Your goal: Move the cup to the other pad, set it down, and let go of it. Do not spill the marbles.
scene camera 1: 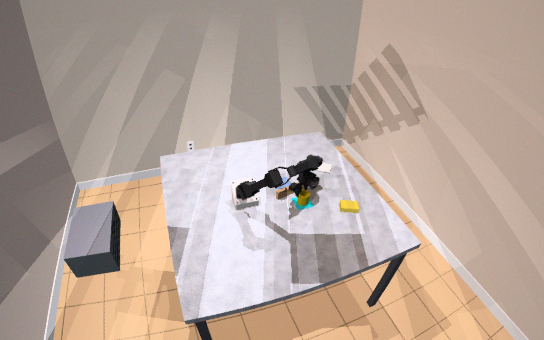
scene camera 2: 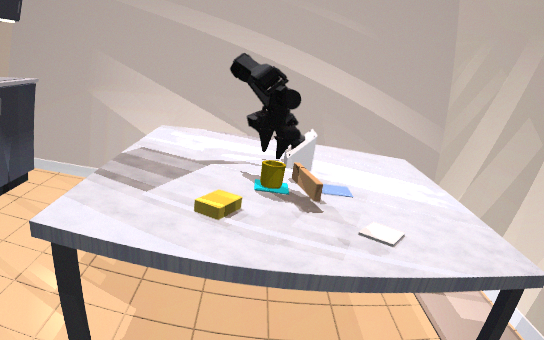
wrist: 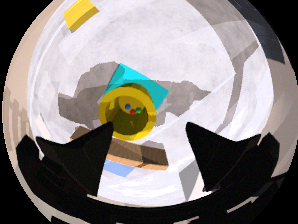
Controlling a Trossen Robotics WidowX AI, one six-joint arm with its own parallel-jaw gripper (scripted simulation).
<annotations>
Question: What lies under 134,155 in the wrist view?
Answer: A brown block.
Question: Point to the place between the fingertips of my gripper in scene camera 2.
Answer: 270,155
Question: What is my gripper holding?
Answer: Nothing.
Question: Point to a teal pad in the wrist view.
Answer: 124,75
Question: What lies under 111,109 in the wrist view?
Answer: A yellow cup.
</annotations>
